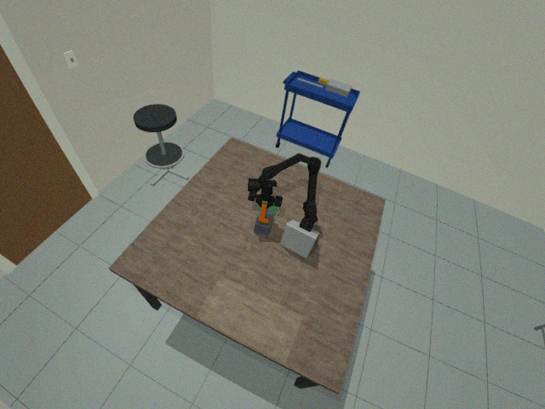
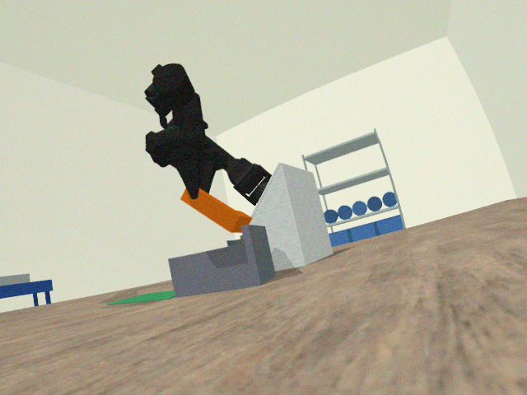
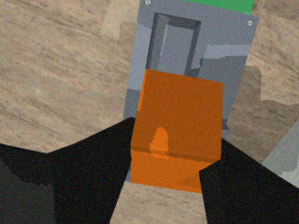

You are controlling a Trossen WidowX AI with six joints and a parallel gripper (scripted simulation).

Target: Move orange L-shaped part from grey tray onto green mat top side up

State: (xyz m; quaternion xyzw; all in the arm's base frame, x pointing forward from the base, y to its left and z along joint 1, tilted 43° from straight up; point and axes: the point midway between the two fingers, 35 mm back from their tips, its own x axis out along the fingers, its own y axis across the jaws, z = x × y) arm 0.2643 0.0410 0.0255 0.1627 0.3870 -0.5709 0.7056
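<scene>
Now: gripper tip 40 mm short of the green mat, 140 mm to the left of it and 170 mm above it. The rest, counted from my gripper tip: orange L-shaped part: 30 mm behind, 20 mm to the left, 30 mm below.
</scene>
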